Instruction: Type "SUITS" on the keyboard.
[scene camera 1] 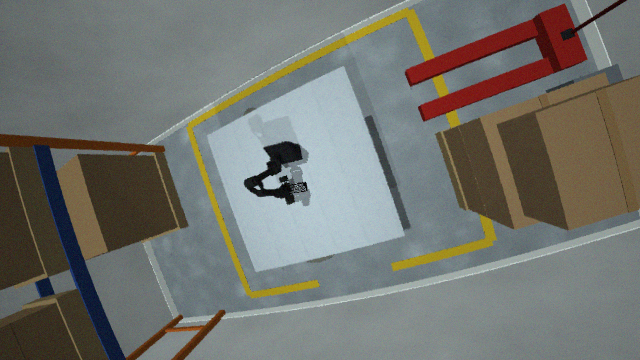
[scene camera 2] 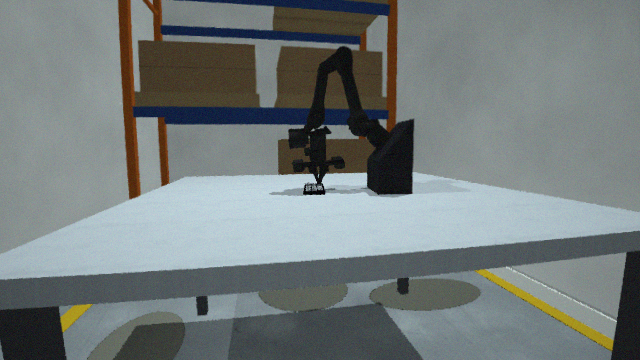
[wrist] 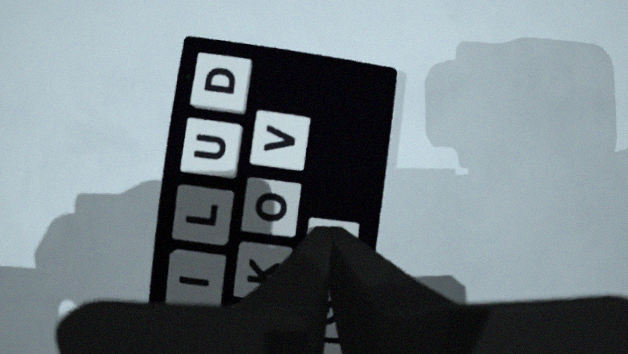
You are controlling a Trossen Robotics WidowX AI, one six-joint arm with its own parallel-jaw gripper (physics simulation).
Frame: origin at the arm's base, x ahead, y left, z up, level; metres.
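Seen in the pictures: gripper, fingertip midpoint: point(scene camera 2: 318, 184) point(wrist: 327, 239); arm's base at its link origin: point(scene camera 1: 275, 155) point(scene camera 2: 384, 141).
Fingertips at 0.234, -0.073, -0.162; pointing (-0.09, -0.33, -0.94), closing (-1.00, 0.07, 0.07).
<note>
Offsets run from my fingertips to a thing's top centre, as dx, dy, dz. Level surfaces: height alone.
The small black keyboard @(+0.027, +0.044, +0.003) point(scene camera 1: 299, 187) point(scene camera 2: 314, 189) point(wrist: 350, 120) with white letter keys lies on the table. In the wrist view, the keys D @(+0.031, -0.050, +0.003) point(wrist: 220, 82), U @(+0.034, -0.030, +0.003) point(wrist: 211, 147), L @(+0.038, -0.010, +0.003) point(wrist: 203, 215), I @(+0.042, +0.010, +0.003) point(wrist: 195, 277), V @(+0.013, -0.032, +0.003) point(wrist: 280, 141), O @(+0.017, -0.012, +0.003) point(wrist: 271, 207) and part of K @(+0.021, +0.009, +0.003) point(wrist: 257, 270) show. My gripper point(scene camera 2: 319, 182) point(wrist: 327, 239) is shut and empty, pointing down. Its tips overlap a mostly covered key @(-0.001, +0.002, -0.001) point(wrist: 345, 226) right of O and K, whose letter is hidden; I cannot tell whether they touch it. The S and T keys cannot be made out; my fingers hide the keyboard's lower part.
The keyboard lies on the white table @(dz -0.013) point(scene camera 1: 345, 210) point(scene camera 2: 200, 235), beside the arm's black base point(scene camera 1: 285, 151) point(scene camera 2: 392, 162). Off the table stand a rack point(scene camera 1: 75, 260) point(scene camera 2: 127, 100) with cardboard boxes, a red pallet jack point(scene camera 1: 565, 40) and more boxes point(scene camera 1: 585, 165). Arm shadows fall around the keyboard.
</note>
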